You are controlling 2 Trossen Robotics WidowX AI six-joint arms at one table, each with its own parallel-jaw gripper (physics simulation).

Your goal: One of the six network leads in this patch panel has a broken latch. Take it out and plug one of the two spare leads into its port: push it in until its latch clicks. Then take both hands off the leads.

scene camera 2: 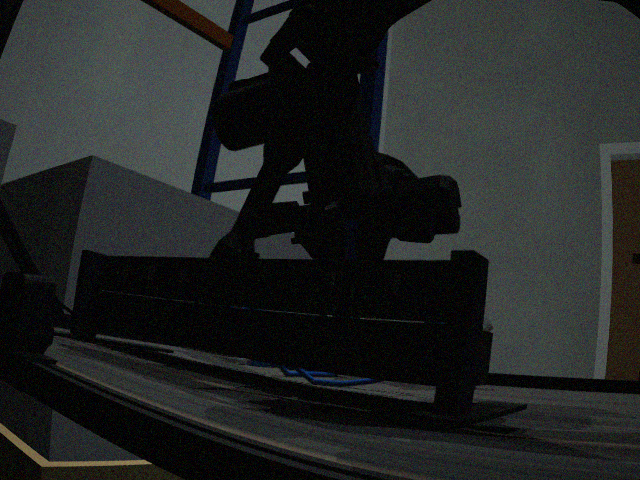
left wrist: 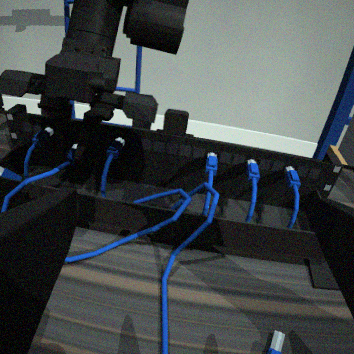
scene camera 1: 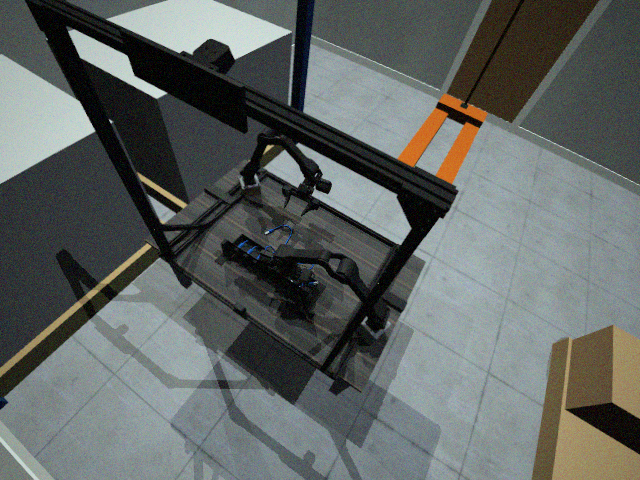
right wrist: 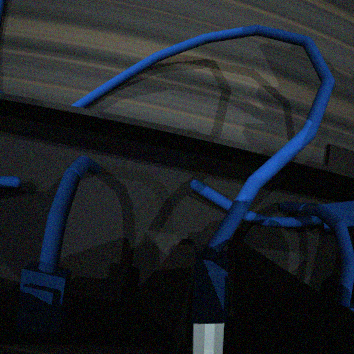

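Observation:
The black patch panel stands on the wooden table, with blue leads plugged into its face. Three of them sit side by side. My right gripper reaches down at the panel's face. It is shut on the plug of a blue lead, whose pale tip points at the panel. Its cable arches out over the front bar. My left gripper is open and empty, above the table away from the panel. A spare lead's plug lies on the table.
A low black bar runs in front of the panel. Loose blue cable trails over it onto the table. A black gantry frame spans the table. Scene camera 2 is very dark.

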